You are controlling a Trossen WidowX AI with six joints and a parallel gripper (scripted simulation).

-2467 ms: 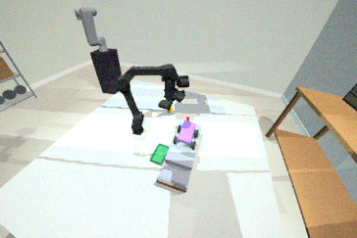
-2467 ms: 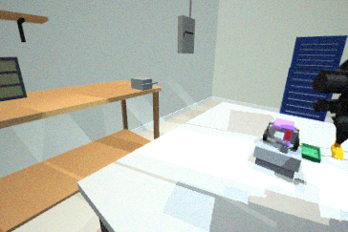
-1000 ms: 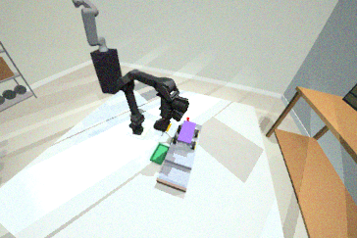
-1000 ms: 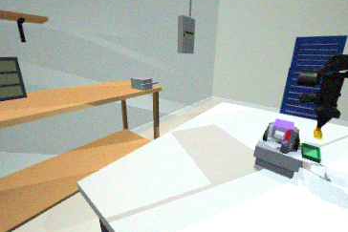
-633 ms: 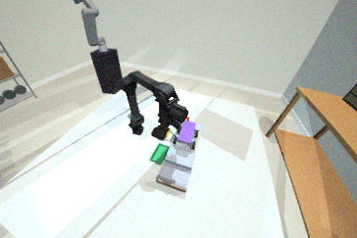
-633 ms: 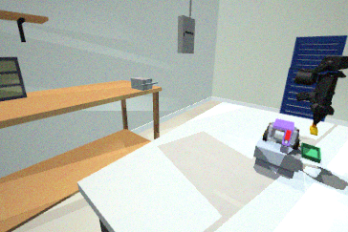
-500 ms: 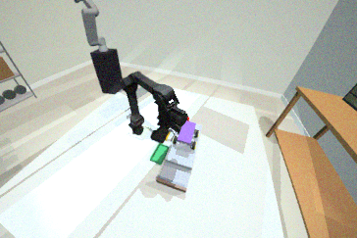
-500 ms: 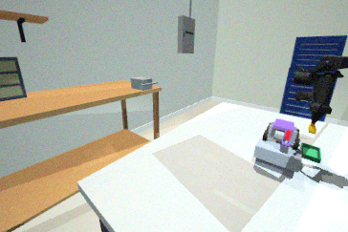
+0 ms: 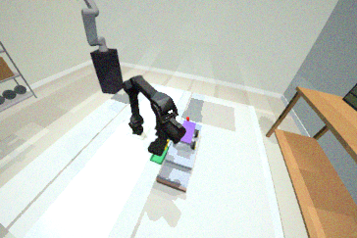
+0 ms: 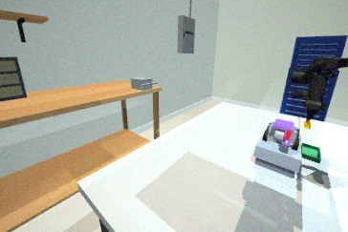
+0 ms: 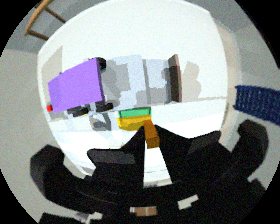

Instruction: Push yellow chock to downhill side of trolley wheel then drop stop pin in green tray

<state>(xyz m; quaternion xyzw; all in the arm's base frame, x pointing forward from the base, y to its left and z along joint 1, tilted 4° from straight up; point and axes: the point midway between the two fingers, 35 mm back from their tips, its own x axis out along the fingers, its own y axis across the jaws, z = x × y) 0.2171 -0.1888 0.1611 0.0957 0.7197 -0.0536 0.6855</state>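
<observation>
Right now my gripper tip is 110 mm short of the red-headed stop pin, 220 mm to the right of it and 30 mm above it. From my gripper tip the other things lie so: chock (20 mm to the left, 10 mm below); grey ramp (110 mm ahead, 110 mm to the left, 110 mm below); purple-topped trolley (110 mm ahead, 120 mm to the left, 50 mm below).
</observation>
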